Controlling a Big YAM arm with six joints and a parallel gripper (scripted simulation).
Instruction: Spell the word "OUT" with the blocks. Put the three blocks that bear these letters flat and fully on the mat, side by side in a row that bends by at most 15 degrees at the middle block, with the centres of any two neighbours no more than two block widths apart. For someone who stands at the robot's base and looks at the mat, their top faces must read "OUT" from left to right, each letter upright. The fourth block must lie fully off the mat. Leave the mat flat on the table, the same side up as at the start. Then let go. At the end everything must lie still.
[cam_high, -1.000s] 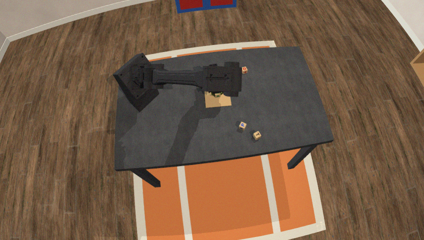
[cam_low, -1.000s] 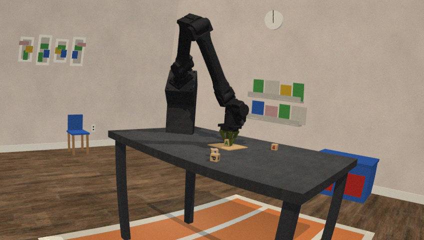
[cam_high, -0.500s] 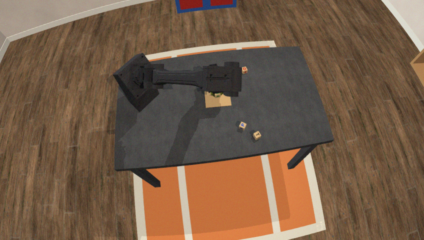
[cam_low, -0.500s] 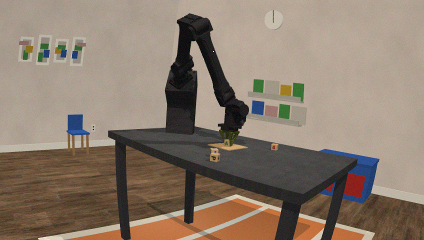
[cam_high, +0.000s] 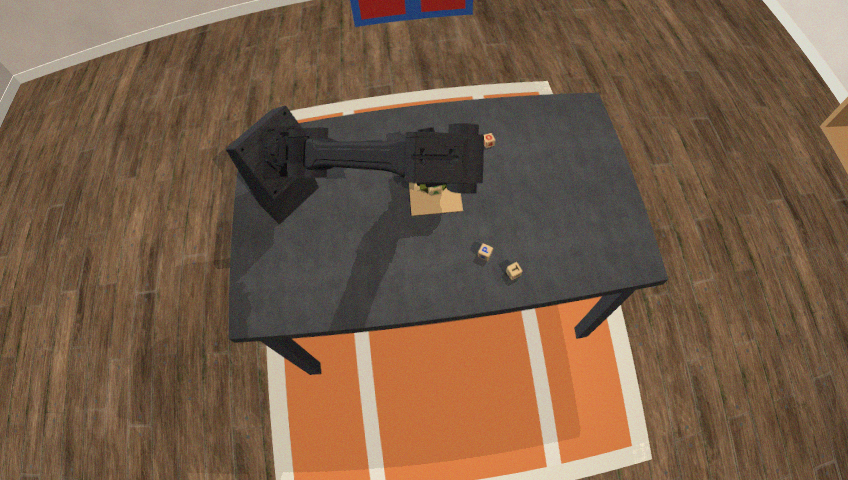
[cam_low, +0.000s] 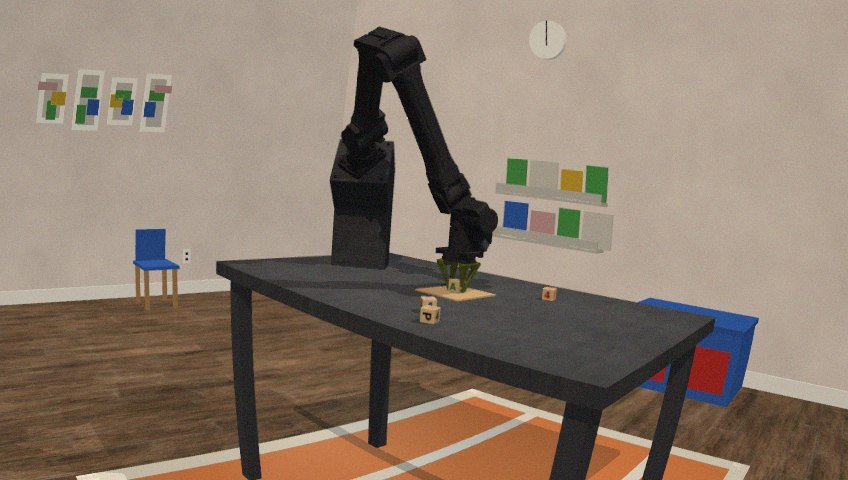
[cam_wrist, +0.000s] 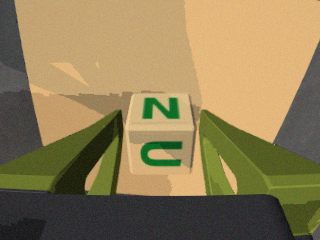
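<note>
Now: hand right at the green-lettered block. The rest, counted from my hand: O block: 22 cm ahead, 9 cm to the left; P block: 23 cm to the right, 4 cm ahead; tan mat: 1 cm below.
</note>
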